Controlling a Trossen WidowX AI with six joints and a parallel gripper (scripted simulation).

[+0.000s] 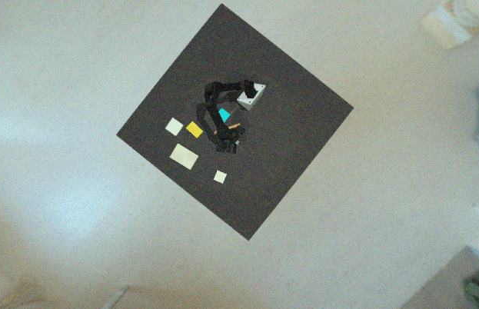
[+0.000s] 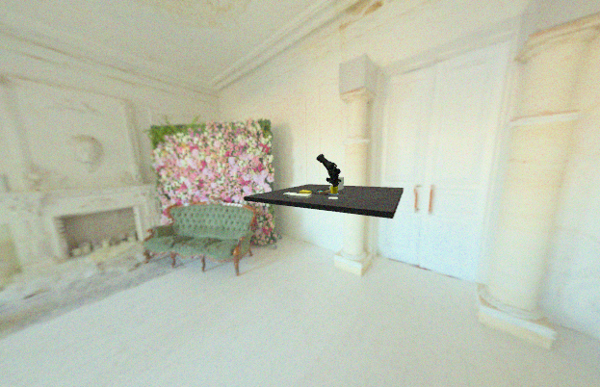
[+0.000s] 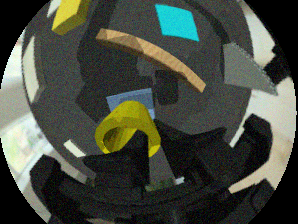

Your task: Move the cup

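Right now my gripper tip is 17 cm to the left of the cyan pad, 11 cm past it and 5 cm above it. From my gripper tip the other things lie so: cup (2 cm ahead); wooden stick (9 cm to the right, 4 cm below, 4 cm behind).
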